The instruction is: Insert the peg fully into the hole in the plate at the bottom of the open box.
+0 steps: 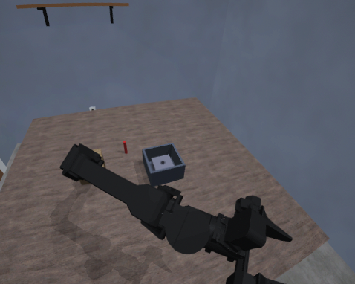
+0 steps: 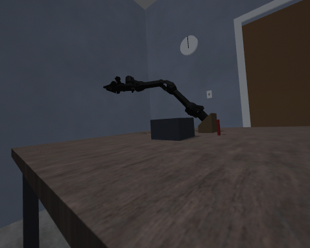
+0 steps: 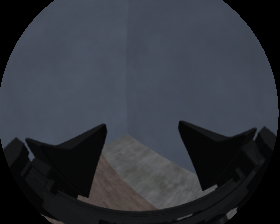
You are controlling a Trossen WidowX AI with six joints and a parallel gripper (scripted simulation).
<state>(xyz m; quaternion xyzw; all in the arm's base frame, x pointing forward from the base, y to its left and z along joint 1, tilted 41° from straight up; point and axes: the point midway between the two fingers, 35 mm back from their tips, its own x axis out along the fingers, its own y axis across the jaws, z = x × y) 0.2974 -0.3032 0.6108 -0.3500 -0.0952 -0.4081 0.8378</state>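
Right now my hand is 730 mm to the right of the red peg, 330 mm above it and 110 mm past it. From my hand the other things lie so: grey plate (540 mm to the left, 320 mm below, 30 mm ahead); then box (540 mm to the left, 340 mm below, 30 mm ahead).
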